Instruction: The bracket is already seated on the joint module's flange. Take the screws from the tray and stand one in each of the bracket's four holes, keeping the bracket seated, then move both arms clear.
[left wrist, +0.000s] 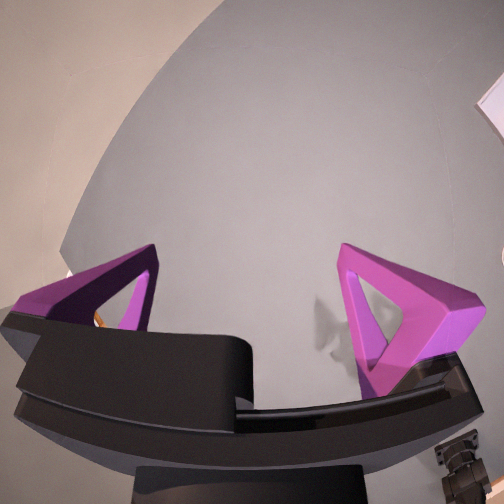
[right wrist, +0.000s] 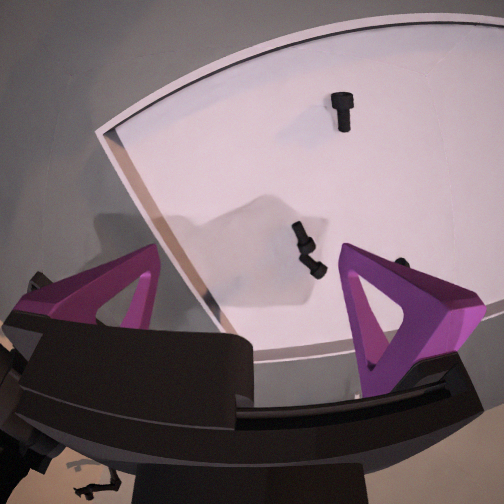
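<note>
In the right wrist view my right gripper (right wrist: 247, 290) is open and empty, hovering over the white tray (right wrist: 325, 200). One black screw (right wrist: 342, 111) lies far on the tray. Two more screws (right wrist: 308, 250) lie touching end to end just beyond the fingers. Another screw (right wrist: 401, 261) peeks out behind the right finger. In the left wrist view my left gripper (left wrist: 247, 290) is open and empty above the bare grey table. The bracket and the joint module are not in view.
A corner of the white tray (left wrist: 492, 107) shows at the right edge of the left wrist view. A dark arm part (left wrist: 462, 470) sits at the lower right there. The grey table's curved edge (left wrist: 100, 165) runs along the left.
</note>
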